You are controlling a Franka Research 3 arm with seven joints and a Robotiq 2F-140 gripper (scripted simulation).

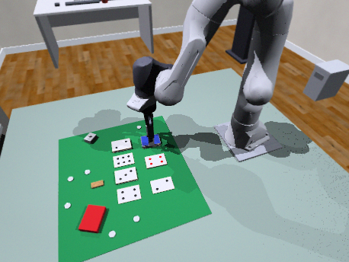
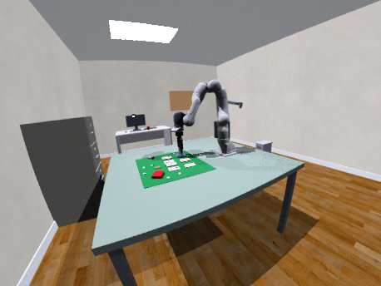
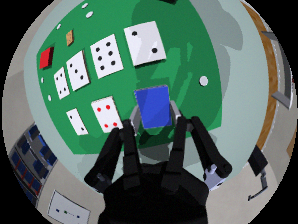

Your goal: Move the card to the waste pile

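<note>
The white card is 14 cm ahead of my hand, 3 cm to the right of it and 3 cm below it. Round my hand: green mat 16 cm ahead, 12 cm to the left, 6 cm below; grey block 27 cm ahead, 13 cm to the right, 3 cm below; red box 31 cm ahead, 29 cm to the left, 4 cm below.
</note>
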